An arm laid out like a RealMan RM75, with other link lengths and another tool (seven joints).
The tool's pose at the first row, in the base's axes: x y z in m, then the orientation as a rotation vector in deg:
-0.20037 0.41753 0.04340 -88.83 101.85 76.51
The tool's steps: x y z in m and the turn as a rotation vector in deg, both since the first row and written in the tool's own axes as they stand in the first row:
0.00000 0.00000 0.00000 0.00 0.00 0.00
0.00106 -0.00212 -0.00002 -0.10 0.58 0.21
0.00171 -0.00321 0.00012 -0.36 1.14 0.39
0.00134 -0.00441 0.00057 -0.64 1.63 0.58
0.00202 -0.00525 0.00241 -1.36 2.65 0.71
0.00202 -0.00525 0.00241 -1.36 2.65 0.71
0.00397 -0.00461 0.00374 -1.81 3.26 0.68
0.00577 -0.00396 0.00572 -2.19 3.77 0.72
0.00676 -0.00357 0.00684 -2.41 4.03 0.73
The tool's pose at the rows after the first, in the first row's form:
-0.20037 0.41753 0.04340 -88.83 101.85 76.51
-0.19871 0.41716 0.04175 -89.28 102.37 76.40
-0.19793 0.41704 0.04075 -89.81 102.78 76.46
-0.19684 0.41772 0.04039 -90.29 103.15 76.58
-0.19674 0.41902 0.03870 -91.53 103.59 76.85
-0.19674 0.41902 0.03870 -91.53 103.59 76.85
-0.19823 0.41911 0.03677 -92.37 103.74 76.98
-0.19987 0.41983 0.03467 -93.02 103.93 77.13
-0.20080 0.42025 0.03352 -93.38 104.00 77.23

